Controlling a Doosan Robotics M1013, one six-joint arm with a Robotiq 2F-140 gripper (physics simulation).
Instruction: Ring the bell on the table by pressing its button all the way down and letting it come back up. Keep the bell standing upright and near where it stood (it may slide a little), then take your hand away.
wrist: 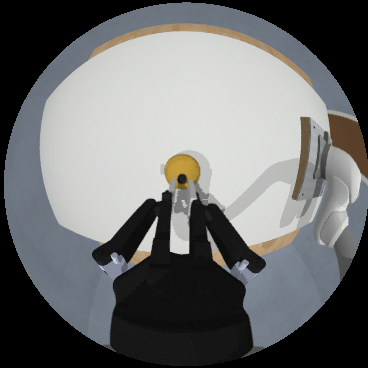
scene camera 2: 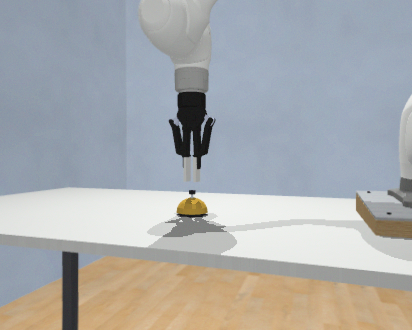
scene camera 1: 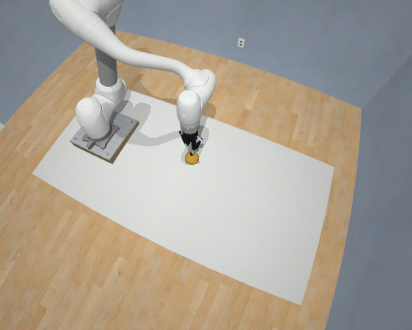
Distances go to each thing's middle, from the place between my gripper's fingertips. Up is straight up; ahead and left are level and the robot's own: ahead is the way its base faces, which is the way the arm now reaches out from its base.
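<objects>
Relative to the yellow dome bell [wrist: 183, 163], my gripper is now 60 mm above.
</objects>
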